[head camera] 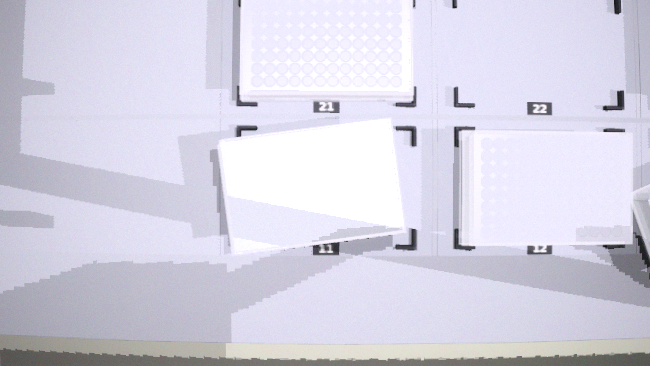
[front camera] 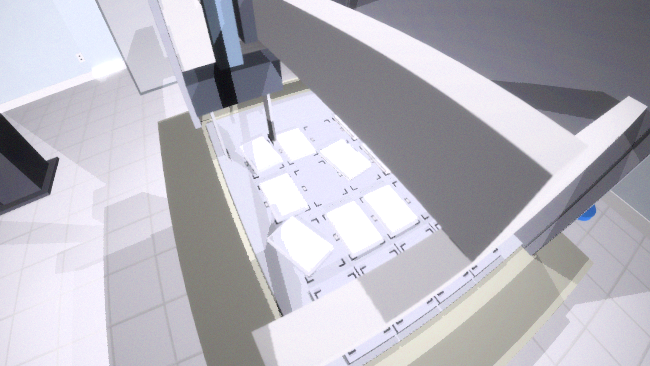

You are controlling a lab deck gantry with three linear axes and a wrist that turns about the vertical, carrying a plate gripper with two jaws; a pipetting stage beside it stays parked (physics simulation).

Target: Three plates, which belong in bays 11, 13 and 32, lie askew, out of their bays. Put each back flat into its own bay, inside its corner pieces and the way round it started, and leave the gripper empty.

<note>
I see my gripper [front camera: 250, 149] and a dark wall [front camera: 573, 69].
</note>
